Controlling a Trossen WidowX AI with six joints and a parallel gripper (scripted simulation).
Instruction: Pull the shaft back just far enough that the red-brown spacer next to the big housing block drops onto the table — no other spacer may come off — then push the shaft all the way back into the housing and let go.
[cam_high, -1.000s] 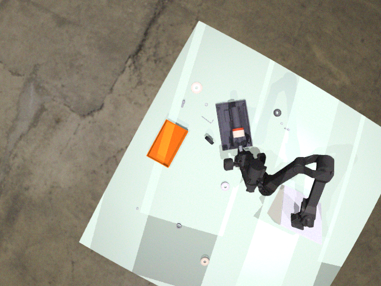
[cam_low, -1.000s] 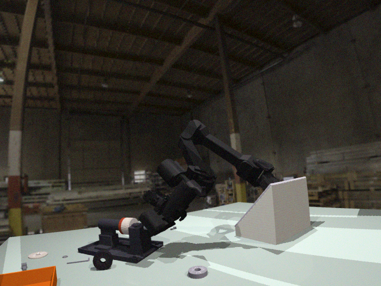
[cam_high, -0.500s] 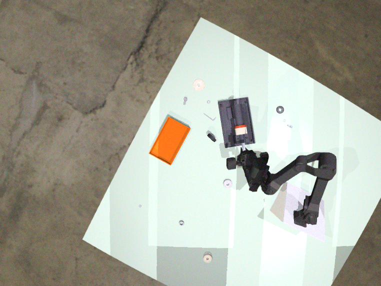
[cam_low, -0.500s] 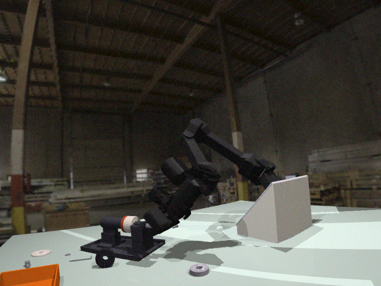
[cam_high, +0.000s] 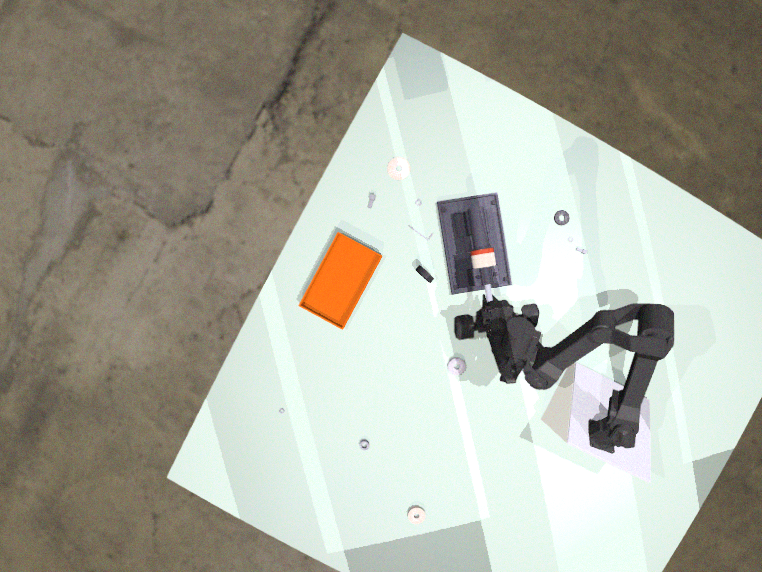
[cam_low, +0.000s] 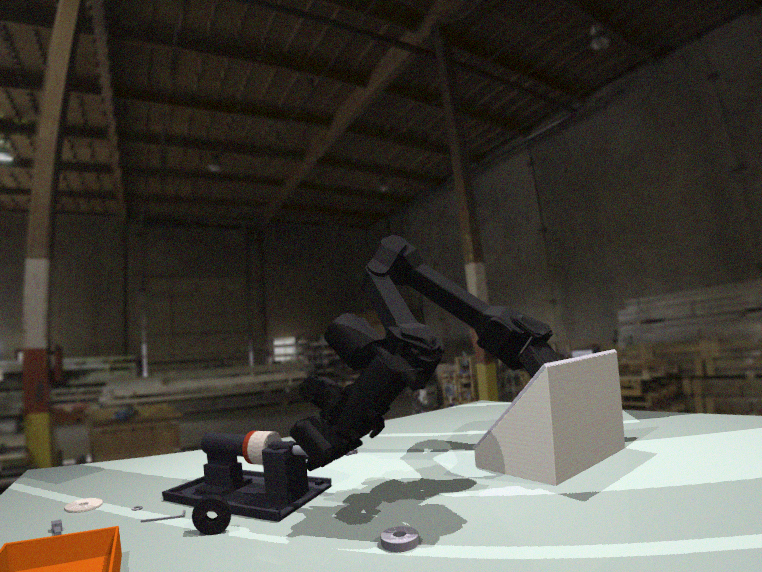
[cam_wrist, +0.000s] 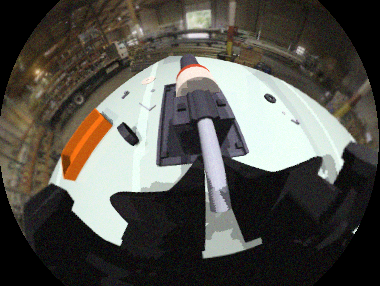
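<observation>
The grey shaft lies 2 cm ahead of my gripper tip, 4 cm to the right of it and 2 cm above it. From my gripper tip the other things lie so: cream spacer 3 cm ahead, 6 cm to the right, 2 cm above; black ring 15 cm ahead, 1 cm to the left, 3 cm below; red-brown spacer 5 cm ahead, 9 cm to the right, 2 cm above.
</observation>
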